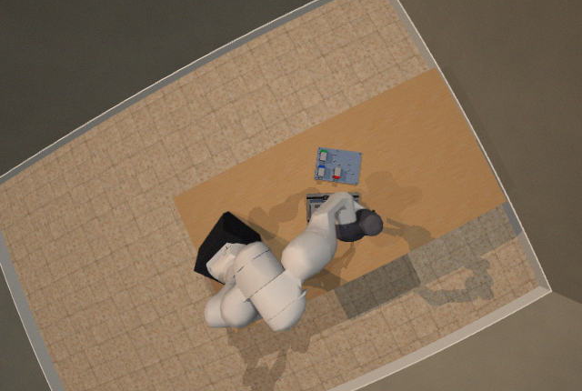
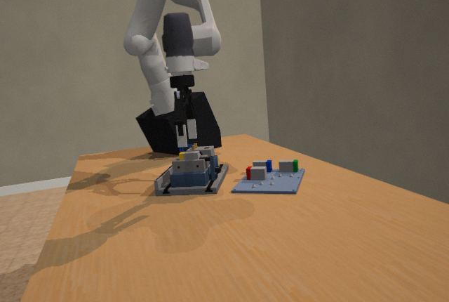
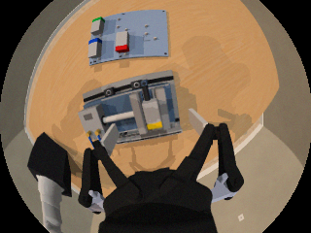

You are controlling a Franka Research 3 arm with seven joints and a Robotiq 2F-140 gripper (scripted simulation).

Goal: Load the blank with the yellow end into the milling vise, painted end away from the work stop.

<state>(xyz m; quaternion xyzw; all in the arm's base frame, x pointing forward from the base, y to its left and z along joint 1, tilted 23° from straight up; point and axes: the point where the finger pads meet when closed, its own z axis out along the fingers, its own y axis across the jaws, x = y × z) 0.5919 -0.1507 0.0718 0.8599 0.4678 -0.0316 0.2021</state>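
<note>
My gripper is now 60 mm above the yellow-ended blank. Also, from my hand: infeed plate (110 mm ahead, 220 mm to the left, 150 mm below); red-ended blank (80 mm ahead, 190 mm to the left, 130 mm below); blue-ended blank (20 mm ahead, 260 mm to the left, 130 mm below).
</note>
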